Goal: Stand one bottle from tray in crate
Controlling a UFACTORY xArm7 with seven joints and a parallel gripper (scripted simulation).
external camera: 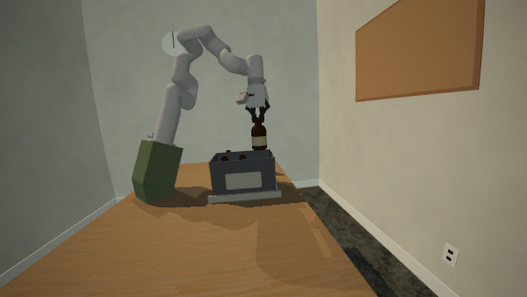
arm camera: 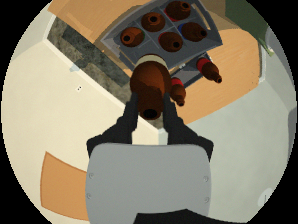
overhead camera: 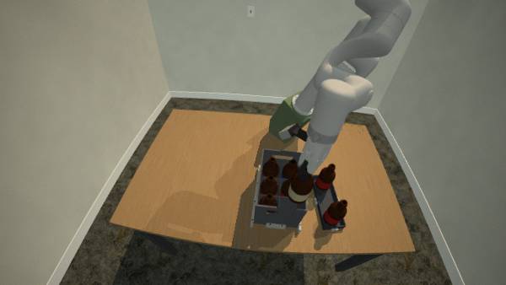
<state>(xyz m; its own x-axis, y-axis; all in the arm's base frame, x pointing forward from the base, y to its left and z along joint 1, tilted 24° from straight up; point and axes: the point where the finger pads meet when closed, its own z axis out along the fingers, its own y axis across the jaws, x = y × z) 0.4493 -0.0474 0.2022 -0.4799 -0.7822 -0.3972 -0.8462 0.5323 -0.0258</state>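
The bottle lies 70 mm below my hand. From my hand the other things lie so: grey crate (80 mm behind, 60 mm to the right, 250 mm below); narrow tray (110 mm behind, 170 mm to the left, 320 mm below).
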